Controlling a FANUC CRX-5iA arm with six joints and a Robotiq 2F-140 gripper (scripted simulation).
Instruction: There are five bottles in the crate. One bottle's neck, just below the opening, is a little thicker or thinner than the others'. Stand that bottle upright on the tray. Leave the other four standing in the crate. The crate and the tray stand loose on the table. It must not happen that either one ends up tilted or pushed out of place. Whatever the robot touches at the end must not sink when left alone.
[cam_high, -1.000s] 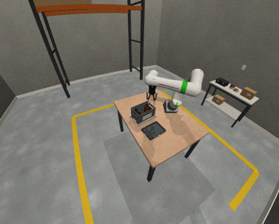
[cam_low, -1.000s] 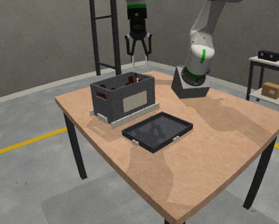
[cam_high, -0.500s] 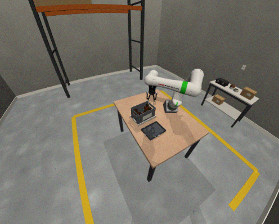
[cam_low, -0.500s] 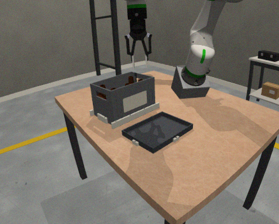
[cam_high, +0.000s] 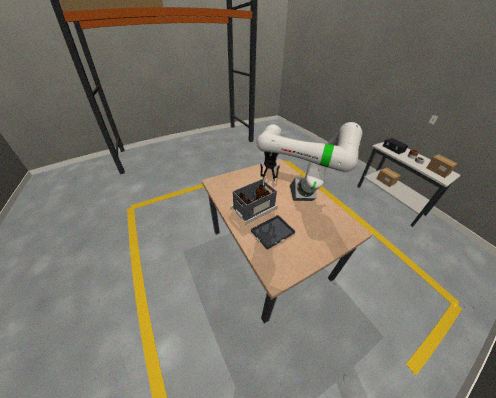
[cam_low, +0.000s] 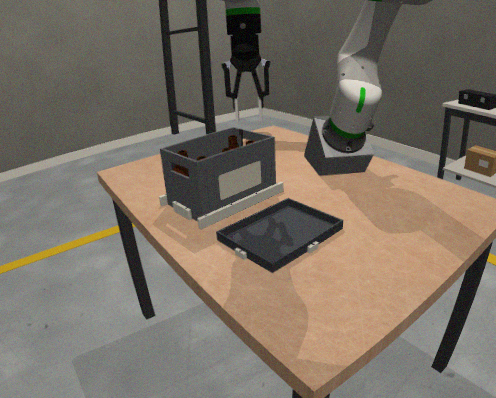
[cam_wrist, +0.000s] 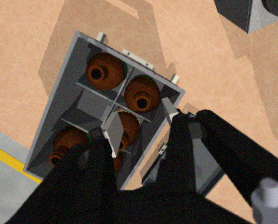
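Right now my hand is 90 mm to the left of the bottle and 170 mm above it. The rest, counted from my hand: dark tray (110 mm ahead, 230 mm to the left, 240 mm below); dark grey crate (90 mm ahead, 40 mm to the right, 170 mm below).
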